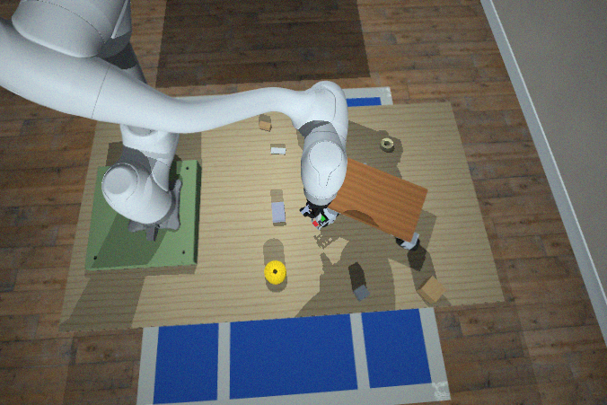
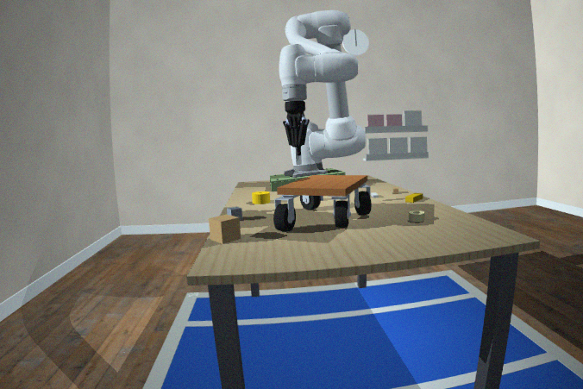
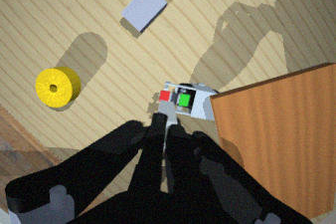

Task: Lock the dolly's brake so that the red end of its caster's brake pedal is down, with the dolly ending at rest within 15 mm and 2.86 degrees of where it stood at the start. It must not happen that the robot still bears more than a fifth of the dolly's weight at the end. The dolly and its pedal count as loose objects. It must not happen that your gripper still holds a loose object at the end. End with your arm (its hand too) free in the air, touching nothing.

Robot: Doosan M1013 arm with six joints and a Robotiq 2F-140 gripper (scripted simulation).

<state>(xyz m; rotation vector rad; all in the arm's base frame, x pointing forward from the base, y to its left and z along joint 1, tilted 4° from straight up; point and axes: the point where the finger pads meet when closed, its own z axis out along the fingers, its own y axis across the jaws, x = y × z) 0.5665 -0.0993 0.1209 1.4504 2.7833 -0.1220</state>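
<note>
Now: hand 11 cm above the brake pedal, 1 cm to the right of it and 1 cm short of it. The rest, counted from my hand: white piece 33 cm to the left, 19 cm below, 12 cm behind; then grey cube 23 cm to the right, 18 cm below, 14 cm ahead; then pale lilac block 18 cm below, 13 cm behind, 7 cm to the left.
</note>
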